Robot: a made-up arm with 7 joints. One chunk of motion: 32 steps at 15 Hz.
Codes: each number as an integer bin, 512 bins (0 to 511) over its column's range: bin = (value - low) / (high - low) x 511, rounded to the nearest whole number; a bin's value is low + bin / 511 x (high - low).
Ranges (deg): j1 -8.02..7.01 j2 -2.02..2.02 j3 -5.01..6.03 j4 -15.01..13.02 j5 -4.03..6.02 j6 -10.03..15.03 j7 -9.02..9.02
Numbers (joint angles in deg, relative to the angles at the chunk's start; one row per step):
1: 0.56 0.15 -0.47 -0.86 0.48 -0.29 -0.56
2: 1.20 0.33 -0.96 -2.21 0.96 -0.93 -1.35
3: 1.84 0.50 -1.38 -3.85 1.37 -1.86 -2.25
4: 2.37 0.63 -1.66 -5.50 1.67 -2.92 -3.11
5: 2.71 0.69 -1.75 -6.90 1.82 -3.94 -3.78
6: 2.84 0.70 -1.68 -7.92 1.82 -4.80 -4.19
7: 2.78 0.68 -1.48 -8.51 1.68 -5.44 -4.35
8: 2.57 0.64 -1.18 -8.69 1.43 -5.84 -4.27
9: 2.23 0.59 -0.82 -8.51 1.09 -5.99 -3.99
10: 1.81 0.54 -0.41 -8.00 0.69 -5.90 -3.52
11: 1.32 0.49 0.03 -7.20 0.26 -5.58 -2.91
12: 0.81 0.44 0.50 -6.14 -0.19 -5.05 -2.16
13: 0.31 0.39 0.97 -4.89 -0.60 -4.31 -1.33
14: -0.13 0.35 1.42 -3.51 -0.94 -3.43 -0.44
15: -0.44 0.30 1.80 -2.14 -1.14 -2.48 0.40
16: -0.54 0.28 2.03 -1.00 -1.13 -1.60 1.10
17: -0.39 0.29 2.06 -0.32 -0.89 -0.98 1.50
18: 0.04 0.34 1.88 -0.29 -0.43 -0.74 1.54
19: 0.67 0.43 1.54 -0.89 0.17 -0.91 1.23
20: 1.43 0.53 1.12 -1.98 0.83 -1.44 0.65
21: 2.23 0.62 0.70 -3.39 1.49 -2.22 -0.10
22: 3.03 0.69 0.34 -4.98 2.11 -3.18 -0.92
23: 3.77 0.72 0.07 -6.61 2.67 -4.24 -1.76
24: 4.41 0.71 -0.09 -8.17 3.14 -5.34 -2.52
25: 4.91 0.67 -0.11 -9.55 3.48 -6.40 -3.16
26: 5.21 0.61 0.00 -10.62 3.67 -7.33 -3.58
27: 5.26 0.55 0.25 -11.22 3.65 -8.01 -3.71
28: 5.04 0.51 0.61 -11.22 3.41 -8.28 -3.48
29: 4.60 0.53 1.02 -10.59 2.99 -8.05 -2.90
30: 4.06 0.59 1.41 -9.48 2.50 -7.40 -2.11
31: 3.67 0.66 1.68 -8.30 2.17 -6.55 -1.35
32: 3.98 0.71 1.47 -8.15 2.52 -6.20 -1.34
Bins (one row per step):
1: 292 274 210 258 229 199 240
2: 313 297 187 233 254 186 217
3: 335 319 168 203 275 167 192
4: 353 335 155 173 290 145 167
5: 365 343 151 148 297 124 148
6: 369 344 154 129 297 107 137
7: 367 342 163 118 290 94 132
8: 360 336 177 115 278 85 135
9: 348 330 194 118 260 82 142
10: 334 324 213 128 240 84 156
11: 318 317 233 142 218 91 173
12: 300 311 255 162 195 102 194
13: 283 305 277 184 174 117 218
14: 268 300 298 210 157 135 243
15: 258 293 315 235 147 154 267
16: 254 291 326 255 147 172 287
17: 259 292 327 268 160 185 298
18: 274 299 319 268 183 189 299
19: 295 310 303 257 214 186 290
20: 321 323 284 238 247 175 274
21: 348 334 264 212 281 159 253
22: 376 343 248 183 312 140 229
23: 401 347 235 153 341 118 206
24: 423 345 228 125 365 96 184
25: 440 340 227 100 382 74 166
26: 450 333 232 80 392 55 154
27: 452 325 243 69 390 41 150
28: 444 320 260 69 378 36 157
29: 429 323 279 81 357 40 173
30: 411 330 297 101 332 54 196
31: 397 339 310 122 315 71 217
32: 408 345 300 125 333 78 218

